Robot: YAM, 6 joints.
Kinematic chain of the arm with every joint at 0, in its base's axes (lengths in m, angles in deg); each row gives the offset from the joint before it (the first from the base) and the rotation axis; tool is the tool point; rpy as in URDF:
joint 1: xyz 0 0 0.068 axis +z
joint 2: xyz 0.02 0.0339 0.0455 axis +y
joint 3: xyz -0.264 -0.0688 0 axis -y
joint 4: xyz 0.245 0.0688 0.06 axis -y
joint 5: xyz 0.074 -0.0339 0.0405 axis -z
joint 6: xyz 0.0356 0 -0.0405 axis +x
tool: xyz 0 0 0 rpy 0 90 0
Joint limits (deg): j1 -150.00..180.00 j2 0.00..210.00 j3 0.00..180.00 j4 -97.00..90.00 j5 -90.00..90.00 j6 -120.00..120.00
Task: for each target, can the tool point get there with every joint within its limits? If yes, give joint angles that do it. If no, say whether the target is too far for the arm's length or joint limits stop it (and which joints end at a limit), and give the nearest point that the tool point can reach.
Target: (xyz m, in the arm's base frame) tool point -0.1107 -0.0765 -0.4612
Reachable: no: joint limits stop it (at a limit: joint 2) | nearest point -0.1303 -0.0900 -0.3689 | short by 0.095 m
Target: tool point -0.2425 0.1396 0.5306
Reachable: yes | joints 144.50 78.47 91.35 14.99 -49.65 -51.71
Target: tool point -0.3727 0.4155 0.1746
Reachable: yes | joints 135.22 143.87 118.57 -4.55 65.78 -6.48
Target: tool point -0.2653 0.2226 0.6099
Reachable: yes | joints 142.18 102.89 133.42 5.44 21.67 54.09
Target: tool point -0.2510 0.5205 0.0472
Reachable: yes | joints 116.74 167.05 114.70 69.50 16.31 -46.82
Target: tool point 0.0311 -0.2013 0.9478
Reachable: no: too far | nearest point 0.0236 -0.1528 0.7247 | short by 0.228 m
